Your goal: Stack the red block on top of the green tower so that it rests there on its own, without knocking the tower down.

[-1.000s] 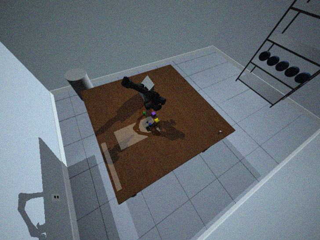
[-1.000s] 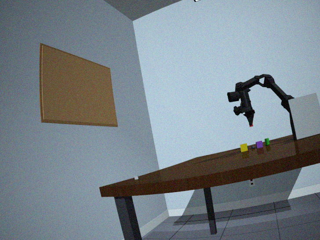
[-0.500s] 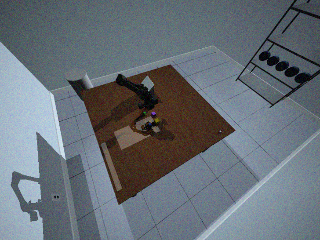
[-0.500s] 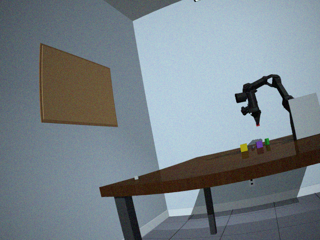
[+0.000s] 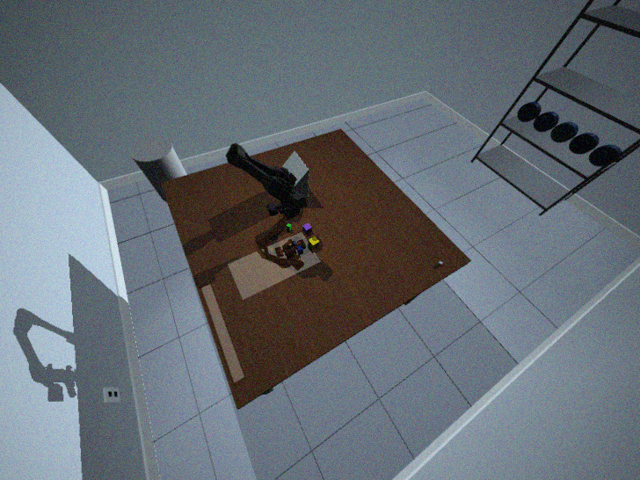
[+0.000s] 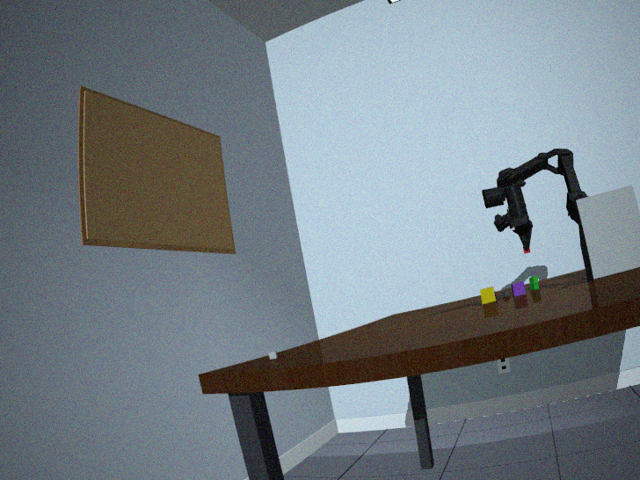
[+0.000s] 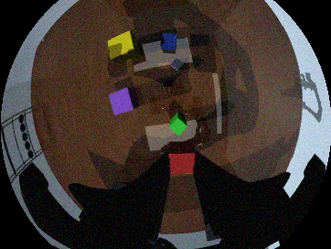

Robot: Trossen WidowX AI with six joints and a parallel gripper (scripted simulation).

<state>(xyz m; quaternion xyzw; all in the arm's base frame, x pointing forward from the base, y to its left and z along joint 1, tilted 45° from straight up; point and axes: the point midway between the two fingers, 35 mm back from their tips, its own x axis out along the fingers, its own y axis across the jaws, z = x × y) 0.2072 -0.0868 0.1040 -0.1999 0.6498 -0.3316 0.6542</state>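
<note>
My gripper tip is now 100 mm above the purple block, 80 mm to the right of it and 60 mm short of it. Round my gripper tip: yellow block (150 mm ahead, 100 mm below, 60 mm to the left); then red block (right at my gripper tip); then small blue block (140 mm ahead, 110 mm below, 20 mm to the right).
</note>
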